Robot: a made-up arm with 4 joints. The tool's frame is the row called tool. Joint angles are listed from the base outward. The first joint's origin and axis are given. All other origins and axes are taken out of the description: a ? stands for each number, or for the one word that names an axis. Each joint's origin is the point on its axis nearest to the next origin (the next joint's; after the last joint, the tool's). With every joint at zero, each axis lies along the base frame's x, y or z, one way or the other. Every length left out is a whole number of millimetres.
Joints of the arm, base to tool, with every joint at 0 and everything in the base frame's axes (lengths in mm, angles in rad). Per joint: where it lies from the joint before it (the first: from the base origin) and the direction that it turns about. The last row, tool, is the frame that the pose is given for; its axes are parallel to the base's.
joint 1: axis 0 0 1 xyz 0 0 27
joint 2: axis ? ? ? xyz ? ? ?
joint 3: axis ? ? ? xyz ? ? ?
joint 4: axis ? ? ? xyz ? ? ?
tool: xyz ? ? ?
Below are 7 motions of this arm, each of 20 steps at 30 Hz.
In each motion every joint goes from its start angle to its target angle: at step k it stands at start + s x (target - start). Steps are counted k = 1, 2, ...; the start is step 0. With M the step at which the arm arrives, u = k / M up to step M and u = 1 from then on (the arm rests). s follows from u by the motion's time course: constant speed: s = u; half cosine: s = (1 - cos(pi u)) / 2; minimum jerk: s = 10 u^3 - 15 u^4 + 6 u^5.
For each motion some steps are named. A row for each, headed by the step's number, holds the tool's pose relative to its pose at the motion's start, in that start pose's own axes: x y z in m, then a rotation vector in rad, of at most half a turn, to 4 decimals.
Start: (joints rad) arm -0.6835 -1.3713 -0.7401 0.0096
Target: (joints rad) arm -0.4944 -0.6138 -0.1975 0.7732
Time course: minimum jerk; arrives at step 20
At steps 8, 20:
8: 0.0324 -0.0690 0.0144 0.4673 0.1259 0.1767
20: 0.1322 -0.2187 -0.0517 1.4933 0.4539 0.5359

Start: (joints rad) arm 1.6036 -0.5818 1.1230 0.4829
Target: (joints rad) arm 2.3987 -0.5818 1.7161 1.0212
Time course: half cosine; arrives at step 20
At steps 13, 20:
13: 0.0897 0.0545 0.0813 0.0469 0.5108 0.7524
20: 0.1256 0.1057 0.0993 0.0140 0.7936 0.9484

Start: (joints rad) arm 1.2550 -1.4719 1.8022 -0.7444
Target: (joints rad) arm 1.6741 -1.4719 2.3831 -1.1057
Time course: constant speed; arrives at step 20
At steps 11, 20:
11: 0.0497 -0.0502 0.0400 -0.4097 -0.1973 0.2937
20: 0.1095 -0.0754 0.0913 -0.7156 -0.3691 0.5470

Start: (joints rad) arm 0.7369 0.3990 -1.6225 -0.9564
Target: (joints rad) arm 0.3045 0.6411 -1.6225 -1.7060
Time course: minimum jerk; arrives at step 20
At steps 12, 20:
12: 0.0462 -0.0447 -0.0381 -0.3793 0.3068 0.0685
20: 0.0598 -0.0706 -0.0596 -0.5340 0.4290 0.1543

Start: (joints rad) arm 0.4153 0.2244 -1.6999 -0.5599
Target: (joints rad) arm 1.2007 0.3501 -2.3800 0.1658
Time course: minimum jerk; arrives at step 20
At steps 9, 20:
9: -0.0558 0.0274 0.0251 0.2059 0.0123 0.0416
20: -0.1463 0.0417 0.0372 0.4788 -0.0098 0.0772

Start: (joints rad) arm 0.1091 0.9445 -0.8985 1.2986
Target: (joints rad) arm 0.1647 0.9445 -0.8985 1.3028
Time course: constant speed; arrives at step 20
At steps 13, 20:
13: 0.0046 0.0002 -0.0085 -0.0202 0.0253 -0.0119
20: 0.0070 0.0002 -0.0131 -0.0310 0.0389 -0.0183

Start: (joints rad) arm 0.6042 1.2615 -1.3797 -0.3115
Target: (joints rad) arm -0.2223 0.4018 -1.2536 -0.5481
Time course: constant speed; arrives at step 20
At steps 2, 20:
2: -0.0157 -0.0139 -0.0001 0.0356 -0.0892 -0.0467
20: -0.1138 -0.0529 -0.0553 0.1884 -0.6559 -0.8021

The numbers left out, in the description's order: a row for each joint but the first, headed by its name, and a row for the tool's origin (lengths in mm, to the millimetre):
joint 2: axis 1 0 0, xyz 190 17 0
joint 3: axis 0 0 1, xyz 0 -84 262
joint 4: axis 1 0 0, xyz -131 -104 0
tool: xyz 0 88 -35

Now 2 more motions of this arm.
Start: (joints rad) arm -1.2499 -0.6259 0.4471 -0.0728
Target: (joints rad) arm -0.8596 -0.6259 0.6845 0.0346
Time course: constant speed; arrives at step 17
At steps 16, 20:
16: 0.0102 0.0020 0.0291 -0.0165 -0.1953 0.5158
20: 0.0109 0.0025 0.0311 -0.0193 -0.2051 0.5485

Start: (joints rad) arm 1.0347 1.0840 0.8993 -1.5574
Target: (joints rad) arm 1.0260 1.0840 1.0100 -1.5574
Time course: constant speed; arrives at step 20
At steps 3, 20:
3: 0.0020 -0.0003 -0.0020 -0.0009 -0.0160 -0.0005
20: 0.0139 -0.0020 -0.0124 -0.0063 -0.1067 -0.0030

